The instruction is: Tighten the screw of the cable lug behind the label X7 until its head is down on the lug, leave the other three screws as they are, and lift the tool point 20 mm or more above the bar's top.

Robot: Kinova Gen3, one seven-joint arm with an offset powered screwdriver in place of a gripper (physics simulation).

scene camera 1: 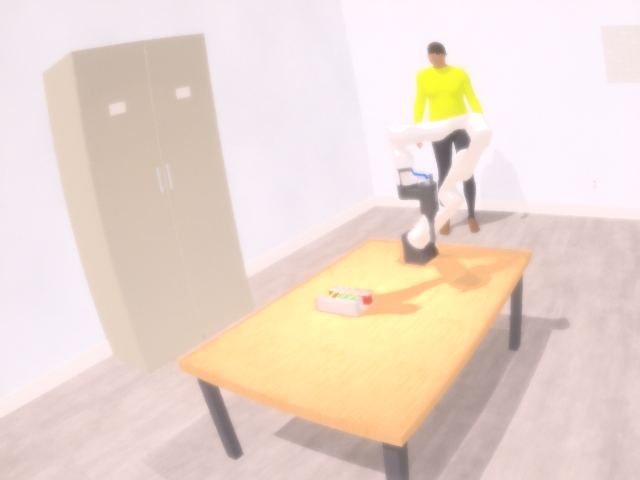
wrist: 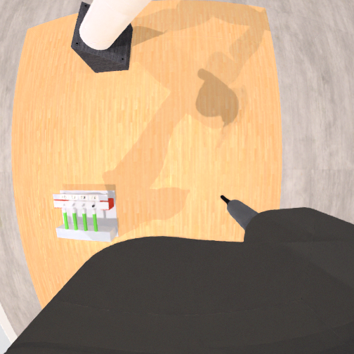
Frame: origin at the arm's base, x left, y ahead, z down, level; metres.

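Seen in the pictures: hand at its tool point: (scene camera 1: 434,258); arm's base at its link origin: (scene camera 1: 416,240).
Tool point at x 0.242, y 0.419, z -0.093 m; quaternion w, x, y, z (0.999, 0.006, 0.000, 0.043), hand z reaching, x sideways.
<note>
Offsets run from my tool point to a thing's top centre. "spot": to the spot under its first point. Level surfaces: height alone.
The white terminal fixture @(dx -0.355, dy +0.059, dz +0.135 m) (scene camera 1: 338,305) (wrist: 85,233) stands on the table, left of the tool in the wrist view. It carries a bar with red parts @(spot: dx -0.268, dy +0.043, dz +0.159 m) (scene camera 1: 367,299) (wrist: 111,204) and a row of small labels (wrist: 78,197), too small to read, so X7 cannot be made out. Several green cables (wrist: 85,222) run from the lugs to the front wall. The screws are tiny; their heights cannot be told. My screwdriver (scene camera 1: 432,233) (wrist: 223,197) points down, well above the table and apart from the fixture. It has no fingers, and its tip touches nothing visible.
The wooden table @(dz +0.185 m) (scene camera 1: 330,361) (wrist: 150,100) bears the arm's dark base (scene camera 1: 419,254) (wrist: 105,59) at its far end. A tall beige cabinet (scene camera 1: 155,206) stands left of the table. A person in a yellow shirt (scene camera 1: 445,95) stands behind the arm. The arm's shadow falls beside the fixture.
</note>
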